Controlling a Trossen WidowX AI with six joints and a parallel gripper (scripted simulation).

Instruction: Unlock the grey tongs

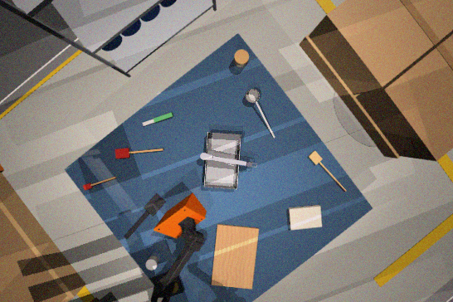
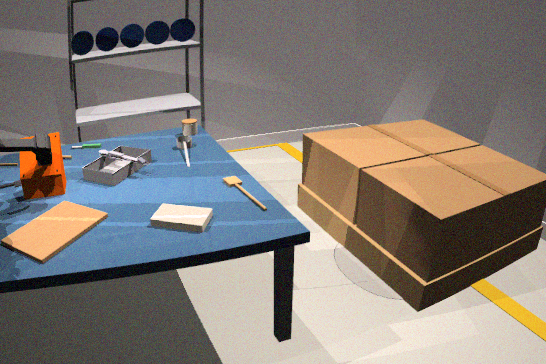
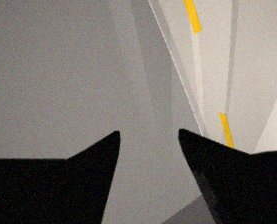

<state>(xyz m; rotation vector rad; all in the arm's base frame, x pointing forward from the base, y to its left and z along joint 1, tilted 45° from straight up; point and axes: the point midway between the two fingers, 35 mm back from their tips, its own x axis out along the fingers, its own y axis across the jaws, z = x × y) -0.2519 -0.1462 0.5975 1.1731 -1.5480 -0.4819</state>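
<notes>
Right now the roasting tin is 580 mm ahead of my gripper tip, 690 mm to the left of it and 430 mm below it. Also, from my gripper tip: wooden board: 290 mm ahead, 190 mm to the left, 450 mm below; white block: 760 mm ahead, 130 mm to the left, 440 mm below; black spatula: 30 mm ahead, 700 mm to the left, 450 mm below.
</notes>
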